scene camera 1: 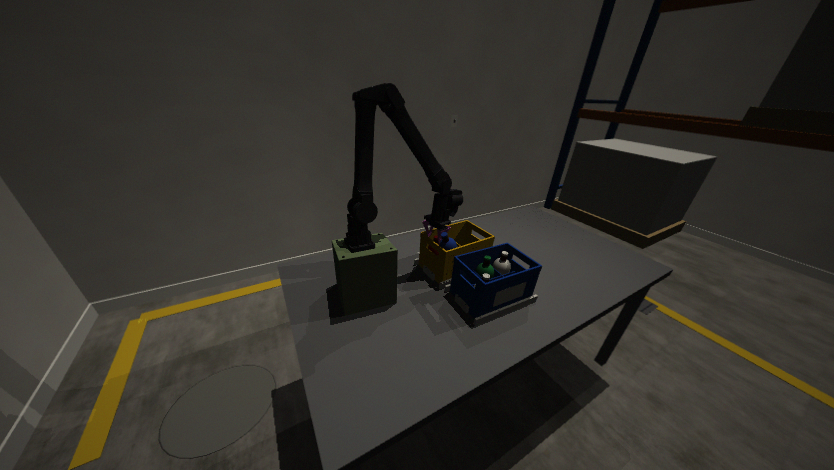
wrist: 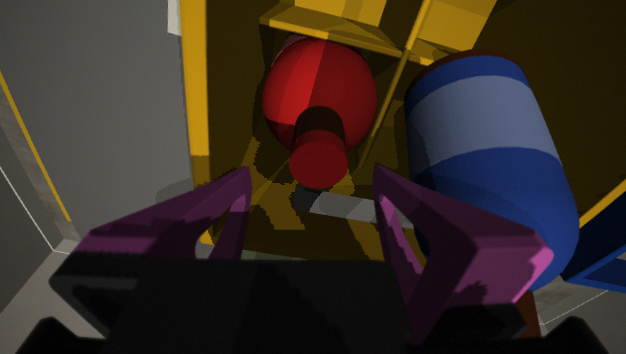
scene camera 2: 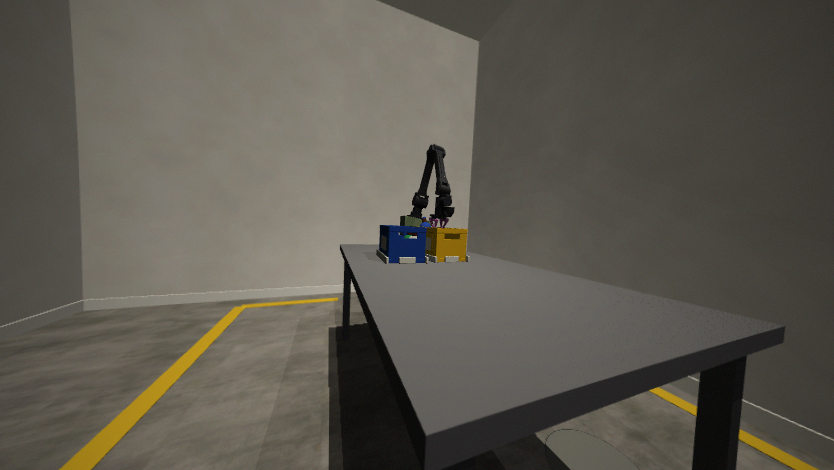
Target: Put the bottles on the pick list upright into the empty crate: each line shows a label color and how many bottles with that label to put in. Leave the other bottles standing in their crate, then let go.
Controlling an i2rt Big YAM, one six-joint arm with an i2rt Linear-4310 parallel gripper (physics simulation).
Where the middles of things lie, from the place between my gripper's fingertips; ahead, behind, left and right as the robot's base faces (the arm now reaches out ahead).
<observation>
Right now my hand is 2 cm short of the blue bottle (wrist: 475,132) and 9 cm to the left of it. From my hand the other things lie so: red bottle (wrist: 319,99): 1 cm ahead, 7 cm below.
</observation>
